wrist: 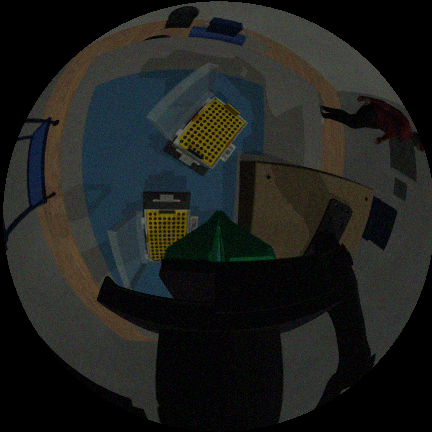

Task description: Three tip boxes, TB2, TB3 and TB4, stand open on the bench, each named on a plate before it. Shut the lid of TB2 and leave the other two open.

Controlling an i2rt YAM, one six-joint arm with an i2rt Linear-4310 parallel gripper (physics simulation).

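TB2 is the lower box in the wrist view, with a yellow tip rack. Its clear lid stands open on the left, and its name plate is on the right, its lettering hard to read. TB3 is the upper box, turned at an angle; its clear lid stands open at its upper left. Its plate is at its lower right. TB4 does not show. My gripper is shut and empty, its green fingers to the right of TB2 in the view and covering TB2's lower right corner. Its height is unclear.
Both boxes stand on a blue mat. A raised brown board with a dark bracket lies right of the fingers. A wooden border surrounds the grey bench. A blue-framed chair stands beyond it at left, and a person at right.
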